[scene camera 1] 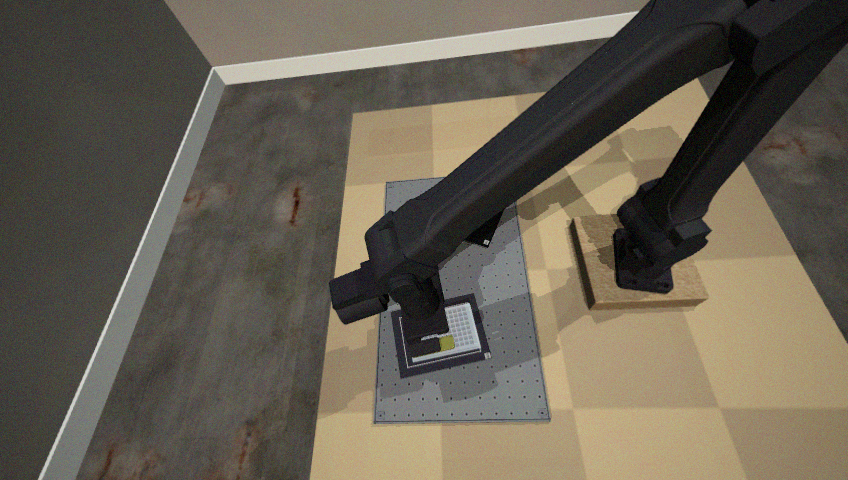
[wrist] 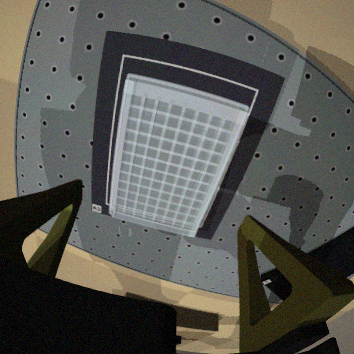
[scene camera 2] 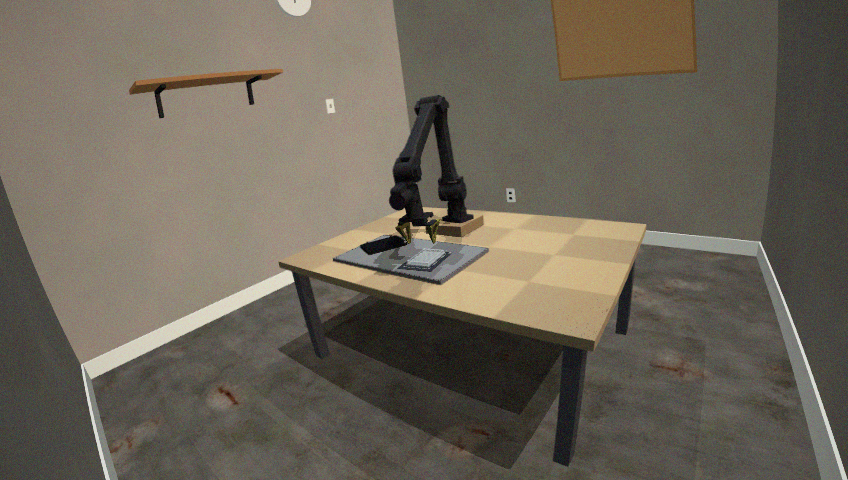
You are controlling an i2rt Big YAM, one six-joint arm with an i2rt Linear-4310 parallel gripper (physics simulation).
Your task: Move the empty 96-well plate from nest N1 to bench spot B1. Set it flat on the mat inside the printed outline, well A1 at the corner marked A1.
The gripper is open and holds nothing. Also in view: a well plate. Further things: a dark mat.
The gripper shows as well in the wrist view and in scene camera 2.
